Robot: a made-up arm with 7 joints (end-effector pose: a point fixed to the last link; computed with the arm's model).
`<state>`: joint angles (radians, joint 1 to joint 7).
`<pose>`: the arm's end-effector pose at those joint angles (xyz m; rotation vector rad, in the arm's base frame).
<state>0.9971 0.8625 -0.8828 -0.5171 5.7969 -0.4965 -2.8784</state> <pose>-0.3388 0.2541 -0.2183 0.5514 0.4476 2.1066</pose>
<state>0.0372 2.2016 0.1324 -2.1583 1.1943 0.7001 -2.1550</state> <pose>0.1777 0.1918 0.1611 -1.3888 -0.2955 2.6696</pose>
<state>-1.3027 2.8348 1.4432 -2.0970 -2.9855 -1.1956 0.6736</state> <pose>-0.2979 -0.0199 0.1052 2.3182 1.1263 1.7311</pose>
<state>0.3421 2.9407 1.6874 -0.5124 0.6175 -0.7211 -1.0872</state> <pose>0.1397 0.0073 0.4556 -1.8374 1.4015 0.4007</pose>
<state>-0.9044 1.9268 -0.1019 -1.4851 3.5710 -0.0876 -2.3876</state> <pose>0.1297 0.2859 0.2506 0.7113 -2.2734 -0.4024</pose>
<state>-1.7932 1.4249 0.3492 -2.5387 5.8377 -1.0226 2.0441</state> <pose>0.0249 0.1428 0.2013 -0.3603 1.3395 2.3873</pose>
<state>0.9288 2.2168 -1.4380 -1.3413 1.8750 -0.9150 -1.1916</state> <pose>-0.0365 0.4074 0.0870 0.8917 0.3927 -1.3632</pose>
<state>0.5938 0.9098 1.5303 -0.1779 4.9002 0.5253 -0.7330</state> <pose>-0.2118 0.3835 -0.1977 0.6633 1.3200 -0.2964</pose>
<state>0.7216 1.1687 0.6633 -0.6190 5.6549 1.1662 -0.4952</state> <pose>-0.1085 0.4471 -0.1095 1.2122 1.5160 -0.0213</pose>
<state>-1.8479 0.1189 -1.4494 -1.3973 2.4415 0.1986 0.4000</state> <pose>0.2975 -0.2847 0.0113 -1.1777 -0.1585 -0.6200</pose>
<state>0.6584 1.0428 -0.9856 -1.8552 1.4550 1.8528 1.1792</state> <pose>-0.1184 0.1746 -0.2825 0.2516 1.8102 0.5293</pose>
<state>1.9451 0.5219 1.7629 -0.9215 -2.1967 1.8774 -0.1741</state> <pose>-0.3616 0.1457 0.2366 -0.7654 -1.8477 0.0415</pose>
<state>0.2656 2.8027 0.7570 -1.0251 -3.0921 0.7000 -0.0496</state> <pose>0.2149 0.0512 0.3899 -0.7788 -1.2607 -0.2476</pose>
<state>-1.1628 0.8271 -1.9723 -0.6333 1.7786 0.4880 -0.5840</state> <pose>0.4002 0.1871 -0.1672 0.4688 -0.2987 -0.8335</pose>
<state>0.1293 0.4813 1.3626 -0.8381 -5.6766 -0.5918 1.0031</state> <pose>-0.0254 0.3245 -0.3273 0.3965 -2.4521 1.8747</pose>
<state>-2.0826 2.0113 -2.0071 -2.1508 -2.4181 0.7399 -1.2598</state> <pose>0.1553 0.2497 0.0927 -1.4410 -1.0731 -0.3616</pose>
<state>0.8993 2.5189 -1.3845 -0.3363 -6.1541 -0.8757 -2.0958</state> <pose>0.1734 0.3635 0.2614 1.0544 -1.2014 1.8387</pose>
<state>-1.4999 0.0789 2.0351 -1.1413 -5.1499 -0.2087 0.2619</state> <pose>0.4234 0.0724 -0.0867 1.1757 0.9226 -2.0392</pose>
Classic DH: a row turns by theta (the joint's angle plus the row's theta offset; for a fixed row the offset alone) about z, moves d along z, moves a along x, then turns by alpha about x. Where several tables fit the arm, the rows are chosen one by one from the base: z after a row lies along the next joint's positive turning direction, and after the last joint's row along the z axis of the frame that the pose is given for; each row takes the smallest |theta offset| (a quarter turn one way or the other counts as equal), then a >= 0, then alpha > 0; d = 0 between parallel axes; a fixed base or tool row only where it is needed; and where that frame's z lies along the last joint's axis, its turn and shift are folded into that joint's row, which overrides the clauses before.
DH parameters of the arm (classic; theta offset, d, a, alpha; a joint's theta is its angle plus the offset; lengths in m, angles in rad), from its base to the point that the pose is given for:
base (fixed): 0 0 0 -1.2217
joint 1: 1.5708 0 0 1.5708
joint 2: 1.2217 0 0 -1.5708
joint 3: -1.5708 -0.3222 0.0362 -1.5708
joint 4: 0 0 -0.0188 1.5708
joint 5: 0 -0.1554 0 -1.5708
joint 6: 0 0 0 1.5708
joint 7: 0 0 0 0

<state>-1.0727 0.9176 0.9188 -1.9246 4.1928 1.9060 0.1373</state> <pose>0.1955 0.2552 0.1183 1.2614 -0.1809 2.7389</pose>
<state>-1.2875 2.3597 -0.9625 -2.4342 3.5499 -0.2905 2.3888</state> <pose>0.0438 0.2072 0.1578 1.9394 -0.8075 -1.9927</pose>
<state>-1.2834 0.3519 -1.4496 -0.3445 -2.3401 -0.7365 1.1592</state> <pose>0.4580 -0.0217 -0.1424 1.1563 0.3805 -2.5317</pose>
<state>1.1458 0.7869 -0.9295 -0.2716 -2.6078 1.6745 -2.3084</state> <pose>-0.3973 0.2242 -0.1515 -0.2778 -0.4914 0.3906</pose>
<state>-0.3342 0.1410 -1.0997 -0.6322 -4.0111 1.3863 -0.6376</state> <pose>0.1888 -0.0490 -0.4302 -1.4271 0.5620 -0.2367</pose>
